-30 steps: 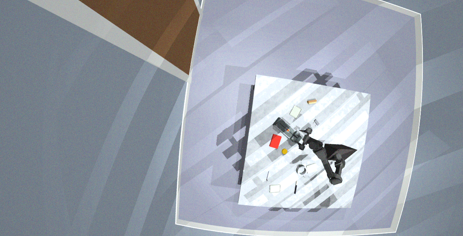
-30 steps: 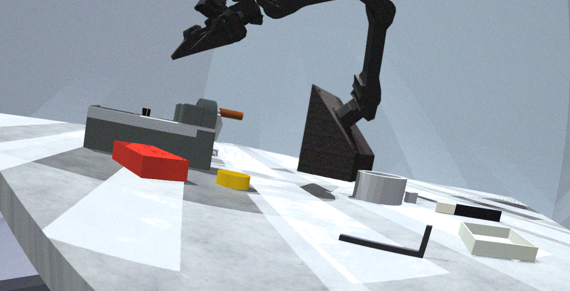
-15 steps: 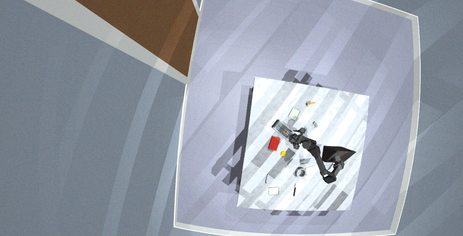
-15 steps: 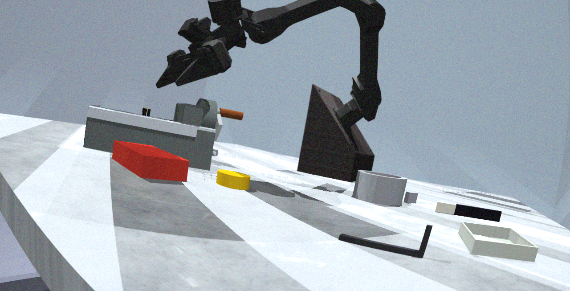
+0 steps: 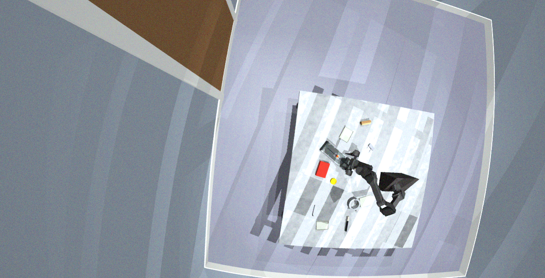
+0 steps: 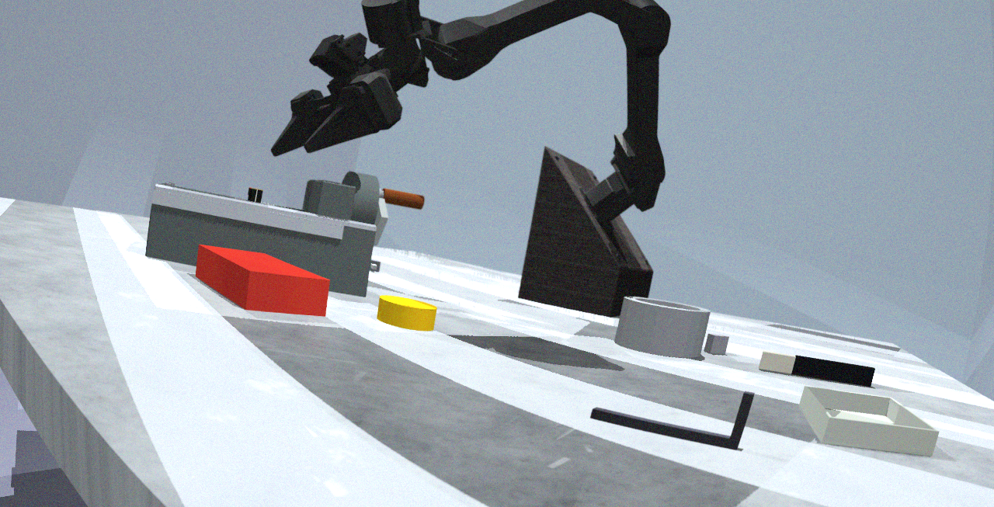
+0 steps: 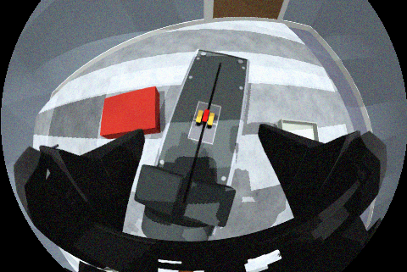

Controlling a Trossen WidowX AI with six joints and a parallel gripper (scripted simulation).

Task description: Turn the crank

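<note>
The brown handle lies 15 cm behind my gripper tip, 5 cm to the left of it and 3 cm below it. The rest, counted from my gripper tip: yellow disc (20 cm to the left, 13 cm below, 2 cm behind); then red pointer (5 cm below, 3 cm ahead, 1 cm to the right); then black L-shaped bar (50 cm to the left, 12 cm below, 7 cm ahead).
</note>
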